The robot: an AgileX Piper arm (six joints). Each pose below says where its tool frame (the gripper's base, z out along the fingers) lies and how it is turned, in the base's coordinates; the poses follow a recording.
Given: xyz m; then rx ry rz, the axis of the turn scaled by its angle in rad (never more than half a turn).
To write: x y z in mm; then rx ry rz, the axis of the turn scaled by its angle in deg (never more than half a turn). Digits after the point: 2 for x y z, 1 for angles.
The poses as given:
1: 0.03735 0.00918 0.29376 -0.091 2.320 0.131
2: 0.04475 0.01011 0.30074 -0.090 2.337 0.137
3: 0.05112 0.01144 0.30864 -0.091 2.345 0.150
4: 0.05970 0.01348 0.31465 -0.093 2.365 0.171
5: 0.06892 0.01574 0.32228 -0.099 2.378 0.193
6: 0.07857 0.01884 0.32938 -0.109 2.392 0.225
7: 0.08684 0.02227 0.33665 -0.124 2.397 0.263
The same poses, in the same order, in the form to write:
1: 37.35 9.18 293.76 -5.2 132.9 7.5
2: 44.75 10.11 300.74 -5.2 133.9 7.8
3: 51.12 11.44 308.64 -5.2 134.4 8.6
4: 59.70 13.48 314.65 -5.3 135.5 9.8
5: 68.92 15.74 322.28 -5.7 136.2 11.1
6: 78.57 18.84 329.38 -6.2 137.1 12.9
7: 86.84 22.27 336.65 -7.1 137.3 15.1
